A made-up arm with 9 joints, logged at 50 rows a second.
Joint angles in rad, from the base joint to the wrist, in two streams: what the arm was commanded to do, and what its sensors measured. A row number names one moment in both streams.
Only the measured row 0 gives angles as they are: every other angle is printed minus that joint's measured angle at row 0.
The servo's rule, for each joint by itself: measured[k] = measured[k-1] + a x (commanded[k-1-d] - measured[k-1]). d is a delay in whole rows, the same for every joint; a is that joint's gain. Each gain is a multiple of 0.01, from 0.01 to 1. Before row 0 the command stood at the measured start. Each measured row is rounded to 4 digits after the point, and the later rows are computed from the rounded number. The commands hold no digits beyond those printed.
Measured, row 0:
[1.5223 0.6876 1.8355 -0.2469 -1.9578 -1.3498 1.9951 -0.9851 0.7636]
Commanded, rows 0 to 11:
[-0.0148 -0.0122 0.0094 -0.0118 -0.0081 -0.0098 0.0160 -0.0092 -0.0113]
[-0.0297 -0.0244 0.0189 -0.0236 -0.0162 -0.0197 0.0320 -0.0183 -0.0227]
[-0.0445 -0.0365 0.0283 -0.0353 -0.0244 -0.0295 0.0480 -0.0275 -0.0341]
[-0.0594 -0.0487 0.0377 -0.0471 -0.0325 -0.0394 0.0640 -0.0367 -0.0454]
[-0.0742 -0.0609 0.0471 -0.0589 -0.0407 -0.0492 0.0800 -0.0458 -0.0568]
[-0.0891 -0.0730 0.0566 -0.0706 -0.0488 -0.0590 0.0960 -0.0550 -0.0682]
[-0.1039 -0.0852 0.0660 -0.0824 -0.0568 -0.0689 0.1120 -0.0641 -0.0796]
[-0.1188 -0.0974 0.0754 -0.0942 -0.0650 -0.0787 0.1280 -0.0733 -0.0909]
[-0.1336 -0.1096 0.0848 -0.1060 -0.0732 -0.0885 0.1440 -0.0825 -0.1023]
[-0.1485 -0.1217 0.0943 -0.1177 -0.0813 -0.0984 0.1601 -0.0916 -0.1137]
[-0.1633 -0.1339 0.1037 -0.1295 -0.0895 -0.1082 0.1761 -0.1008 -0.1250]
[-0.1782 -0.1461 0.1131 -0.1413 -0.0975 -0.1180 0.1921 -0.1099 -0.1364]
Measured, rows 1 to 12:
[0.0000 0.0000 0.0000 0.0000 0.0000 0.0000 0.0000 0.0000 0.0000]
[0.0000 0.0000 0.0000 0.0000 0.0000 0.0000 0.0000 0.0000 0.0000]
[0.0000 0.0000 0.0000 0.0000 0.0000 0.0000 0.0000 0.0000 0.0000]
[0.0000 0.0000 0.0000 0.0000 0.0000 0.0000 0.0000 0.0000 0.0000]
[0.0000 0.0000 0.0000 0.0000 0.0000 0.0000 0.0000 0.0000 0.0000]
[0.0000 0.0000 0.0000 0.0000 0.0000 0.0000 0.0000 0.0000 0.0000]
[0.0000 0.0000 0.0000 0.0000 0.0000 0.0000 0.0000 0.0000 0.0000]
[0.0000 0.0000 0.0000 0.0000 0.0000 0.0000 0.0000 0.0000 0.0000]
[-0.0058 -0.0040 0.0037 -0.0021 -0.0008 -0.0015 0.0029 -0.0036 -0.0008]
[-0.0151 -0.0107 0.0096 -0.0060 -0.0023 -0.0042 0.0081 -0.0093 -0.0023]
[-0.0266 -0.0192 0.0169 -0.0113 -0.0045 -0.0080 0.0153 -0.0164 -0.0045]
[-0.0394 -0.0289 0.0250 -0.0177 -0.0073 -0.0127 0.0241 -0.0243 -0.0074]
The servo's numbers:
d 8
a 0.39 0.33 0.39 0.18 0.10 0.15 0.18 0.39 0.07

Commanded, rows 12 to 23:
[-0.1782 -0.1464 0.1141 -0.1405 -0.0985 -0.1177 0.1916 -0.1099 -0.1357]
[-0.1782 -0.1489 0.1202 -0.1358 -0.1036 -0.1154 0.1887 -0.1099 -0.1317]
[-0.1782 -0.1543 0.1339 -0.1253 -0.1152 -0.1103 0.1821 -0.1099 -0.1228]
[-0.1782 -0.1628 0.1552 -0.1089 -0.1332 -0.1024 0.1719 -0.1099 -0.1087]
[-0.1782 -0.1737 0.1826 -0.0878 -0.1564 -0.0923 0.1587 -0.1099 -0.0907]
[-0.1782 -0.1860 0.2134 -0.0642 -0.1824 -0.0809 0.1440 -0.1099 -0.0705]
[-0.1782 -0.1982 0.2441 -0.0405 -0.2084 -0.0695 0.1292 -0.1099 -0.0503]
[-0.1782 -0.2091 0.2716 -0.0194 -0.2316 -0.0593 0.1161 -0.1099 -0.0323]
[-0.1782 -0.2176 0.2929 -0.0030 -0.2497 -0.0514 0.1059 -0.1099 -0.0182]
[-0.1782 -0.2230 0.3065 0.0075 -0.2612 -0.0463 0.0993 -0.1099 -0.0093]
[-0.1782 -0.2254 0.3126 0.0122 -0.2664 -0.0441 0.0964 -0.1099 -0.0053]
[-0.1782 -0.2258 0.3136 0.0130 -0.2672 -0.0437 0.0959 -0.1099 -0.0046]
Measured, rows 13 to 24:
[-0.0530 -0.0395 0.0336 -0.0251 -0.0106 -0.0182 0.0342 -0.0327 -0.0109]
[-0.0671 -0.0506 0.0426 -0.0333 -0.0144 -0.0243 0.0453 -0.0414 -0.0149]
[-0.0815 -0.0620 0.0517 -0.0421 -0.0186 -0.0310 0.0573 -0.0503 -0.0194]
[-0.0960 -0.0737 0.0609 -0.0515 -0.0232 -0.0382 0.0700 -0.0593 -0.0244]
[-0.1107 -0.0855 0.0702 -0.0613 -0.0282 -0.0457 0.0833 -0.0683 -0.0299]
[-0.1254 -0.0974 0.0796 -0.0715 -0.0335 -0.0536 0.0971 -0.0774 -0.0358]
[-0.1402 -0.1094 0.0890 -0.0819 -0.0391 -0.0618 0.1113 -0.0865 -0.0420]
[-0.1550 -0.1215 0.0984 -0.0926 -0.0449 -0.0702 0.1258 -0.0956 -0.0486]
[-0.1640 -0.1297 0.1045 -0.1012 -0.0503 -0.0773 0.1376 -0.1012 -0.0547]
[-0.1695 -0.1360 0.1106 -0.1074 -0.0556 -0.0830 0.1468 -0.1046 -0.0601]
[-0.1729 -0.1420 0.1197 -0.1106 -0.0616 -0.0871 0.1532 -0.1067 -0.0645]
[-0.1750 -0.1489 0.1335 -0.1103 -0.0688 -0.0894 0.1566 -0.1079 -0.0676]

